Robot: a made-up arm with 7 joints. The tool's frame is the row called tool.
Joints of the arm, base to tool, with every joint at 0 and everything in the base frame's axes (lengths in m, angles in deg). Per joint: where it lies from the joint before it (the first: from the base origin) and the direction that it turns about. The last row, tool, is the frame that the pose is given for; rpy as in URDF.
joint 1: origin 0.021 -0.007 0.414 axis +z
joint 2: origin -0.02 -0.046 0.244 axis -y
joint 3: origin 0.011 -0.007 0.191 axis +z
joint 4: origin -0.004 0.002 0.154 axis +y
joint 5: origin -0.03 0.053 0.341 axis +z
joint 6: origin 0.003 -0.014 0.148 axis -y
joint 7: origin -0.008 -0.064 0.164 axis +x
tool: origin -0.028 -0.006 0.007 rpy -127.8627 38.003 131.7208
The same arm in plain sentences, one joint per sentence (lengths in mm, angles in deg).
The arm has seven revolute joints in a row. What follows holds with every joint at zero, and every direction is one of the base frame's. The first joint sits 21 mm along +x and 7 mm along -y and 414 mm along +z from the base frame's origin and rotates about +z. The second joint sits 20 mm along -x and 46 mm along -y and 244 mm along +z from the first joint and rotates about -y. The third joint sits 11 mm along +x and 7 mm along -y and 191 mm along +z from the second joint and rotates about +z. The fourth joint sits 4 mm along -x and 2 mm along +y and 154 mm along +z from the third joint and rotates about +y. The fifth joint sits 30 mm along -x and 53 mm along +y and 341 mm along +z from the fourth joint and rotates about +z. The sixth joint sits 3 mm along +x and 14 mm along -y and 148 mm along +z from the fifth joint and rotates about -y. The seventh joint sits 8 mm along -x and 64 mm along -y and 164 mm along +z from the sixth joint and rotates about +x. The tool frame, which is the frame that the pose is given for, sits 28 mm along -x and 6 mm along -y and 7 mm along +z from the seventh joint; its axes are the base frame's turned by roll -127.86, pitch 38 and yaw 131.72 deg (as in URDF: about the fixed x, then y, then z).
